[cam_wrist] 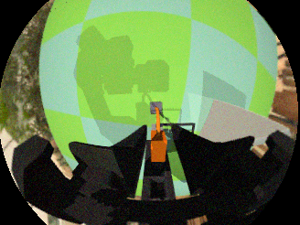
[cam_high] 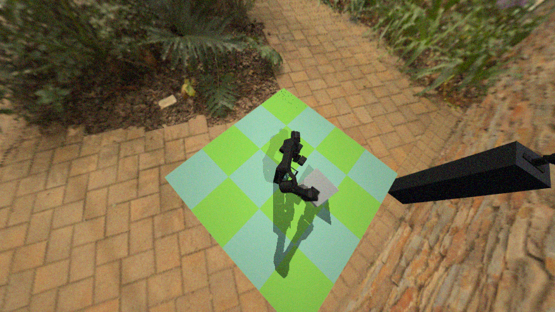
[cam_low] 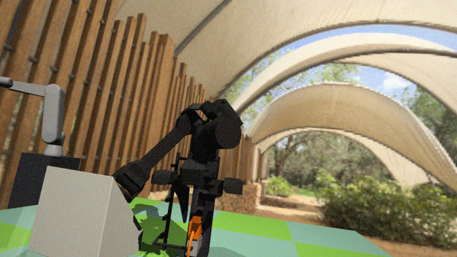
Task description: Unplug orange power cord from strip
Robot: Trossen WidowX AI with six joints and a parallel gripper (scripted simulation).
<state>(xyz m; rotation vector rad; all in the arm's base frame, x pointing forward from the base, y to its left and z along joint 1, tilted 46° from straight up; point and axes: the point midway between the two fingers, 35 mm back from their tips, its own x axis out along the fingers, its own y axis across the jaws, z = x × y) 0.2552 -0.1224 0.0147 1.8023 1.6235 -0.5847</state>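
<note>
The orange plug is 70 mm to the left of my gripper tip, 10 mm below it and 10 mm behind it.
</note>
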